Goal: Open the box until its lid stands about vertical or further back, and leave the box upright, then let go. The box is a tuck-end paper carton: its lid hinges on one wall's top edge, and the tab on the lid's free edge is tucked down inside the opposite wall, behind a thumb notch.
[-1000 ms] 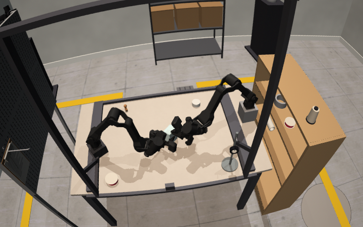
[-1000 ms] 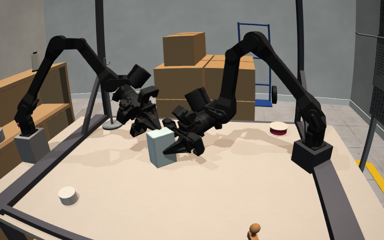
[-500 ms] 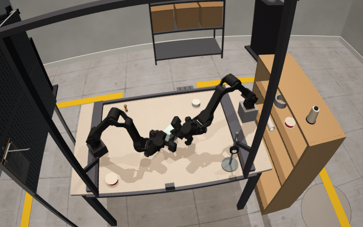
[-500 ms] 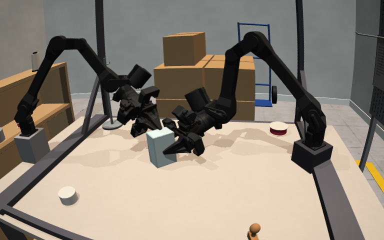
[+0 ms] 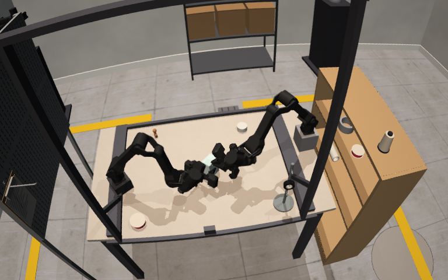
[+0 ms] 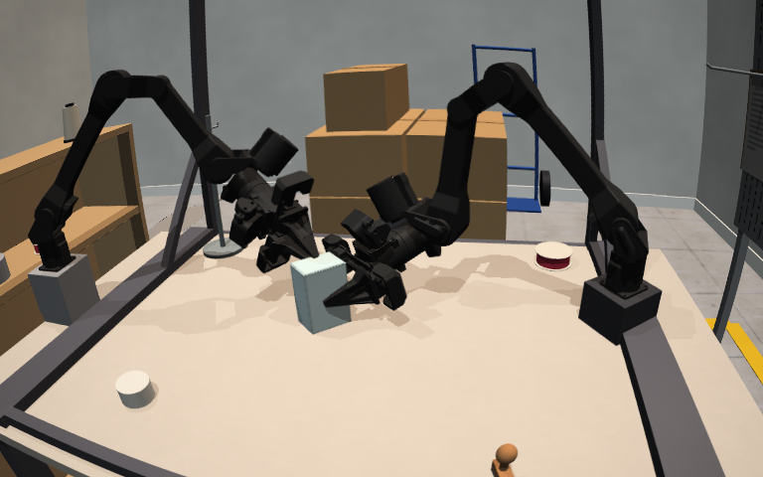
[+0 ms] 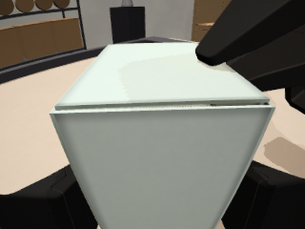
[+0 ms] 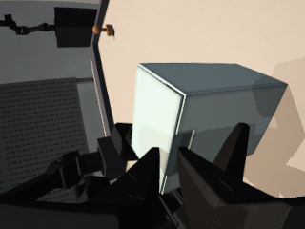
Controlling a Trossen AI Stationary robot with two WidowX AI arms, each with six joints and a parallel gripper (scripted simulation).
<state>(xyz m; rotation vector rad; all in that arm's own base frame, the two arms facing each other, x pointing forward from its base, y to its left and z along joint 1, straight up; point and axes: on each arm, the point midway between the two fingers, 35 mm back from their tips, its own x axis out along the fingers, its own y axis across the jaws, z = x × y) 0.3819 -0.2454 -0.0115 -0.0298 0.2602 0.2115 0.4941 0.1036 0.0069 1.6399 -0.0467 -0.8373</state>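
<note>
The pale green carton is 5 cm below my right hand, 4 cm ahead of it and 3 cm to the left of it. From my right hand the other things lie so: white puck: 28 cm ahead, 20 cm to the right, 10 cm below; brown stamp: 37 cm ahead, 27 cm to the left, 9 cm below; wooden shelf unit: 78 cm to the right, 34 cm below, 7 cm behind.
Right now my left hand is 2 cm to the left of the pale green carton, 2 cm short of it and 1 cm below it. From my left hand the other things lie so: white puck: 26 cm ahead, 25 cm to the right, 4 cm below; brown stamp: 35 cm ahead, 22 cm to the left, 3 cm below; wooden shelf unit: 83 cm to the right, 28 cm below, 9 cm behind.
</note>
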